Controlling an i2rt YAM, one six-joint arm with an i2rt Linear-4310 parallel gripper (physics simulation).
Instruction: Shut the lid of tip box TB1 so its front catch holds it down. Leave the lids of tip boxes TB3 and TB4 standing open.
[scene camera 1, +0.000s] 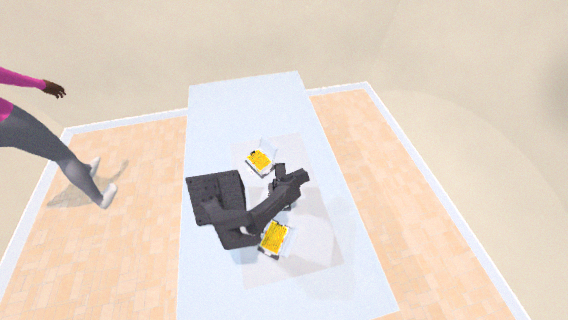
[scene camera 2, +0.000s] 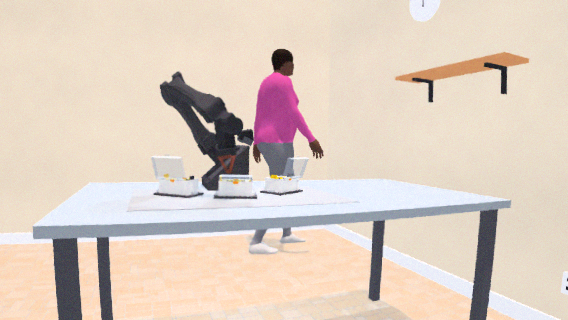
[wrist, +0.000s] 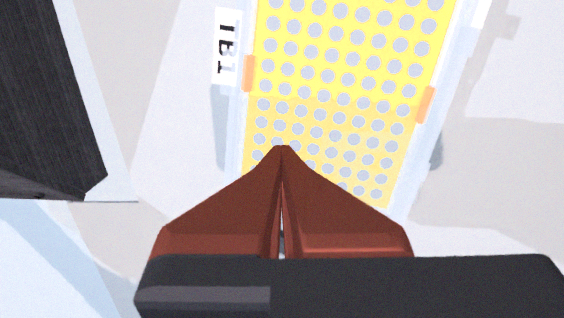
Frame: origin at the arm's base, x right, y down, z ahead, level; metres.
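Seen in the pictures: gripper, fingertip midpoint: (scene camera 2: 229, 173) (wrist: 281, 158); arm's base at its link origin: (scene camera 1: 213, 198).
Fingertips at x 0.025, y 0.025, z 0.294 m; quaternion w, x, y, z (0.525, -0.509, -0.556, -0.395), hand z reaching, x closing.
Note:
Offsets run from my fingertips to a thing's middle. "*": to the spot under its first point. Level surfaces: height alone.
Tip box TB1 @[dx -0.024, dy +0.046, dz +0.010 m] (scene camera 2: 235, 187) (wrist: 345, 75) is the middle box, white with a yellow rack and a label reading TB1 in the wrist view. Its clear lid @[* dx -0.015, dy +0.009, dz +0.064 m] (scene camera 2: 236, 177) looks down over the rack; whether the catch holds cannot be told. My gripper (scene camera 2: 228, 172) (wrist: 281, 158) is shut and empty, its red fingertips over one end of TB1; contact cannot be told. One outer box @[dx +0.175, dy +0.051, dz -0.054 m] (scene camera 1: 274, 237) (scene camera 2: 178, 187) has its lid @[* dx +0.218, dy -0.005, dz +0.016 m] (scene camera 1: 289, 241) (scene camera 2: 169, 167) standing open. The other outer box @[dx -0.225, dy +0.051, dz -0.074 m] (scene camera 1: 259, 160) (scene camera 2: 281, 185) has its lid (scene camera 1: 269, 147) (scene camera 2: 298, 166) open too. Which is TB3 or TB4 is unreadable.
The boxes stand on a pale mat @[dy +0.084 m] (scene camera 1: 320, 250) (scene camera 2: 145, 203) on the light blue table @[dy +0.087 m] (scene camera 1: 240, 110) (scene camera 2: 425, 197). The dark arm base (scene camera 1: 212, 195) stands beside the mat. A person in pink (scene camera 2: 276, 110) is behind the table. A wall shelf (scene camera 2: 462, 66) is at the right.

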